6 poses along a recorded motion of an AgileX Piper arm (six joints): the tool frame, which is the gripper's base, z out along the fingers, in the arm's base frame.
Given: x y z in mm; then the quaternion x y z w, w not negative.
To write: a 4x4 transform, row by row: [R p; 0 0 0 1], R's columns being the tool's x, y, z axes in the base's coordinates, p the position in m. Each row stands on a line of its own. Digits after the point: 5 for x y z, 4 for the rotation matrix.
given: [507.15 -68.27 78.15 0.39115 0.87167 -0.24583 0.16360]
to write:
-0.6405 0.7623 0.0929 0.50715
0.6015 0.5731 -0.5565 -0.06827
-0.4775 -0.3006 -0.8256 0.07815
0 0 0 1

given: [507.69 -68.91 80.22 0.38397 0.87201 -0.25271 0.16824]
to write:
-0.6485 0.7547 0.0993 0.50769
0.5846 0.5774 -0.5699 -0.06891
-0.4875 -0.3115 -0.8157 0.08022
0 0 0 1

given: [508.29 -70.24 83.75 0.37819 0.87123 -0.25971 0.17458]
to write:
-0.6530 0.7497 0.1078 0.50829
0.5683 0.5790 -0.5846 -0.07024
-0.5006 -0.3205 -0.8041 0.08375
0 0 0 1

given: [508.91 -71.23 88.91 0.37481 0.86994 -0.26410 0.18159]
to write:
-0.6531 0.7480 0.1180 0.50891
0.5562 0.5795 -0.5956 -0.07123
-0.5139 -0.3234 -0.7946 0.08891
0 0 0 1

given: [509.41 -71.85 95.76 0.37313 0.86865 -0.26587 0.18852]
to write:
-0.6505 0.7485 0.1291 0.50941
0.5480 0.5802 -0.6026 -0.07185
-0.5259 -0.3212 -0.7875 0.09576
0 0 0 1

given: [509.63 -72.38 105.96 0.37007 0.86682 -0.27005 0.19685]
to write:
-0.6486 0.7479 0.1414 0.50963
0.5352 0.5802 -0.6139 -0.07238
-0.5411 -0.3225 -0.7766 0.10596
0 0 0 1

